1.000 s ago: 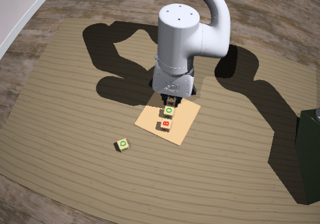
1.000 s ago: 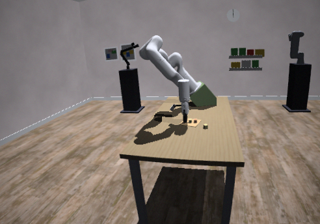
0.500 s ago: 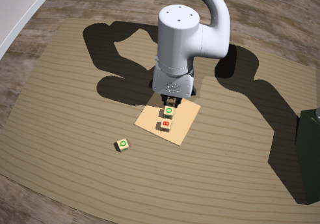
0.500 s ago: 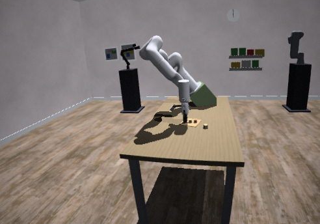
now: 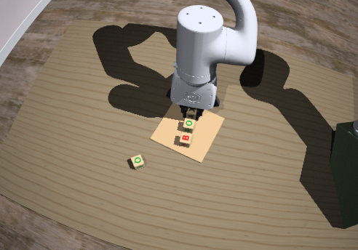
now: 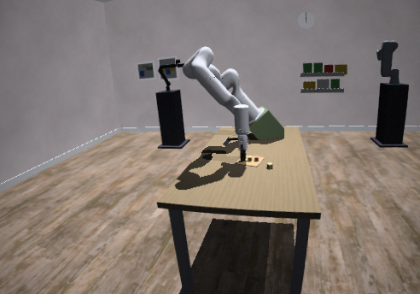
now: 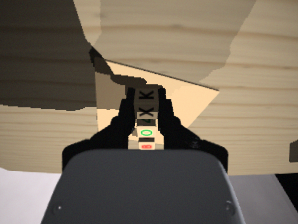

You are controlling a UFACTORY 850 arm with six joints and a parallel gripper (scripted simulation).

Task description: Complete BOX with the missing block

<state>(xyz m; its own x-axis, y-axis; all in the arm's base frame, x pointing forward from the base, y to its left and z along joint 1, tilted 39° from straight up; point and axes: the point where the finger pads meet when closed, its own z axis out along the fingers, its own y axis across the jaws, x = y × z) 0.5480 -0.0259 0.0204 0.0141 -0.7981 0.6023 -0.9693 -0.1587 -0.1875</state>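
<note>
Right now the x block is 1 cm below my hand. Round my hand: tan mat (4 cm to the left, 2 cm below); then green O block (10 cm ahead, 16 cm to the left, 1 cm below).
</note>
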